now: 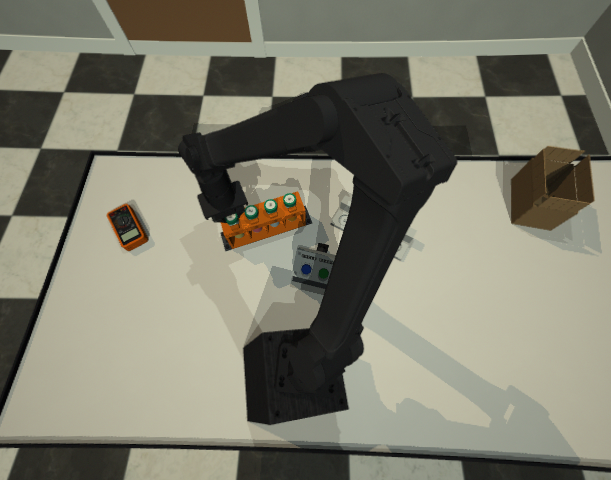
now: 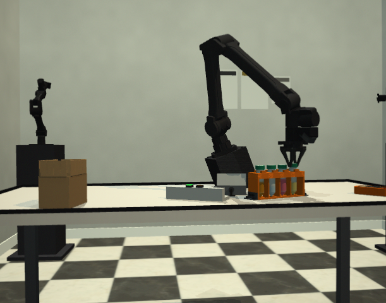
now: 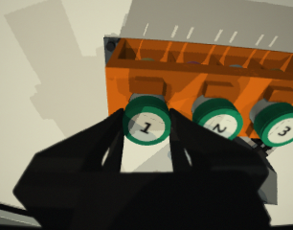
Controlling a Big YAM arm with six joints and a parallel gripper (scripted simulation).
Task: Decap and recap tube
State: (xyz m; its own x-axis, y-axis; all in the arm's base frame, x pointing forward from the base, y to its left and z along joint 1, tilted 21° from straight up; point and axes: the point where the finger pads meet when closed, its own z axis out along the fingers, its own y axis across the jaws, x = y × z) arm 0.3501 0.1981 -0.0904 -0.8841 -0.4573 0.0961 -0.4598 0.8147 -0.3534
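Now: hand right at the cap. From my hand the other things lie so: key housing: 220 mm to the right, 100 mm behind, 70 mm below; green key: 240 mm to the right, 120 mm behind, 50 mm below; blue key: 200 mm to the right, 110 mm behind, 50 mm below.
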